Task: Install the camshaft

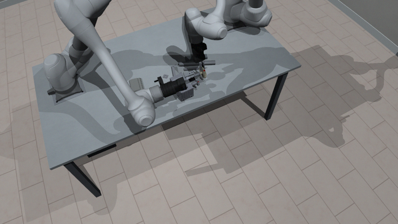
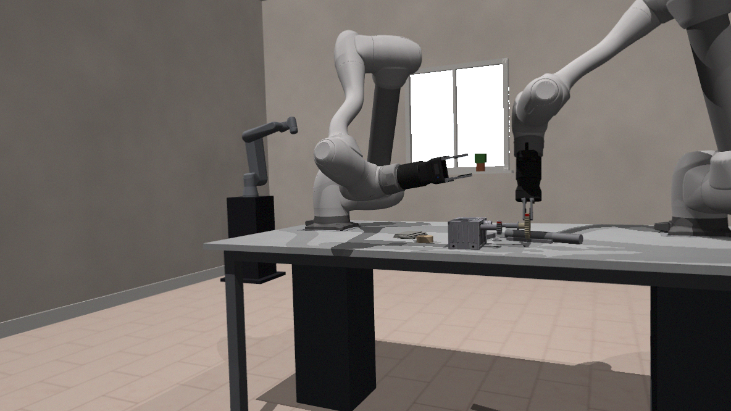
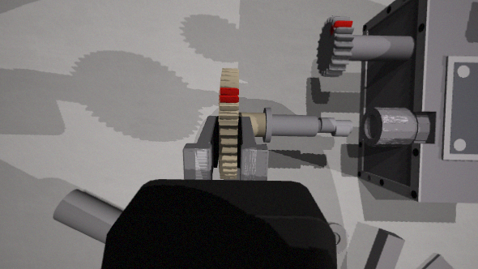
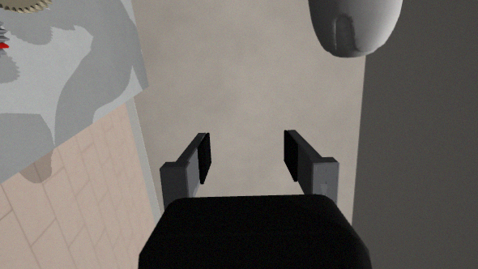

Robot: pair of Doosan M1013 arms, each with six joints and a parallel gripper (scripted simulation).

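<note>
Right now the small crank gear is 7 cm ahead of my left hand, 7 cm to the right of it and 3 cm below it. Also, from my left hand: round tan block: 3 cm behind, 33 cm to the right, 9 cm below; thin bar: 10 cm behind, 9 cm below; small square plate: 14 cm behind, 21 cm to the right, 9 cm below.
</note>
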